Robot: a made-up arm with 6 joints.
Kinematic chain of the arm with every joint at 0, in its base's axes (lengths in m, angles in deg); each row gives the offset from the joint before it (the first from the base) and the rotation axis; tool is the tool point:
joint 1: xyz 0 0 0.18 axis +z
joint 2: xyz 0 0.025 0 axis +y
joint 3: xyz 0 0 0.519 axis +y
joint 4: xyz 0 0 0.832 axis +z
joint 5: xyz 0 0 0 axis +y
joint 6: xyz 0 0 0.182 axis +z
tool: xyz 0 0 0
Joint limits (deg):
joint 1: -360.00..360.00
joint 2: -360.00..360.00
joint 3: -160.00..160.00
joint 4: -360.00..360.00
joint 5: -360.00..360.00
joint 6: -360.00..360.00
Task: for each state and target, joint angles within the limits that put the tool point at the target. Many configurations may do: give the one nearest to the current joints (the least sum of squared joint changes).
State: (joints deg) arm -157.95 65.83 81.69 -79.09 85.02 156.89
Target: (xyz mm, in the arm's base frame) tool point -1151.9 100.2 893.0
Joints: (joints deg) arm -177.83 34.48 36.60 -87.60 68.11 156.89
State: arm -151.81 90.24 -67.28 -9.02 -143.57 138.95
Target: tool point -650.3 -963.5 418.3
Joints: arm -127.05 102.74 -29.76 -14.07 -124.40 138.95
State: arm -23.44 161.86 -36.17 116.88 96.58 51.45
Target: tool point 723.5 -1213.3 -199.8
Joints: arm -65.00 118.68 -17.28 116.86 46.55 51.45
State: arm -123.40 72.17 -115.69 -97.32 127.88 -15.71
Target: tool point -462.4 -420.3 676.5
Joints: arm -127.97 112.24 -100.38 -94.29 133.83 -15.71
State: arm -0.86 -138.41 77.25 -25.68 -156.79 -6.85
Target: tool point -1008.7 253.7 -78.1
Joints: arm -10.37 -135.75 62.80 -25.63 -146.98 -6.85
